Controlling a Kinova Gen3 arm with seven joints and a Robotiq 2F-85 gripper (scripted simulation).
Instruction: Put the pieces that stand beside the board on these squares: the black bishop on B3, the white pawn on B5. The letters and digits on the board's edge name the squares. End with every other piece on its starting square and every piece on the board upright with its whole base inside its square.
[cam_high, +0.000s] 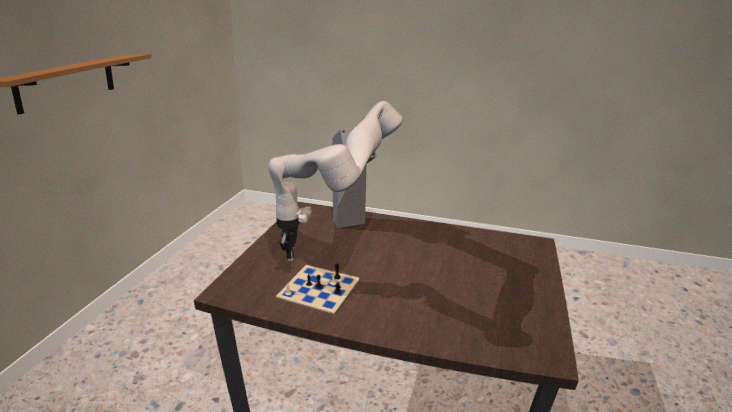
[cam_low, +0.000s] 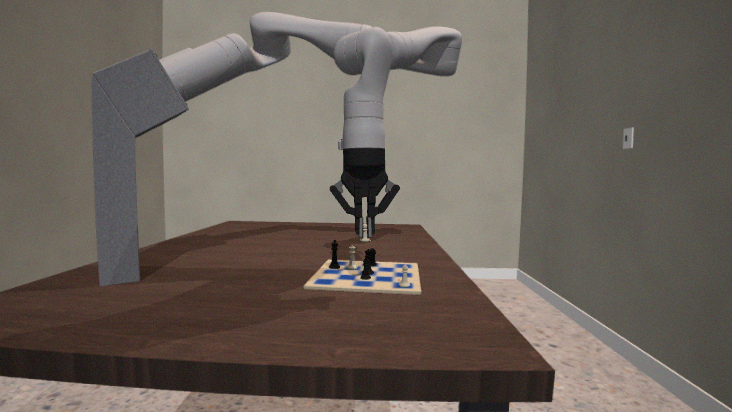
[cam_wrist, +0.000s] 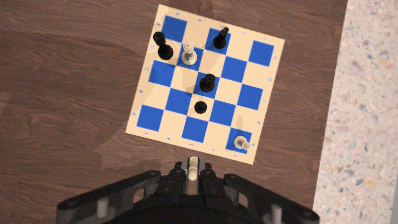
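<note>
Right now the black chess piece is 12 cm behind my hand, 11 cm to the left of it and 8 cm below it. From my hand the other things lie so: white queen (12 cm to the left, 9 cm below, 8 cm behind); white pawn (1 cm below); chessboard (12 cm below, 10 cm to the left, 4 cm behind).
</note>
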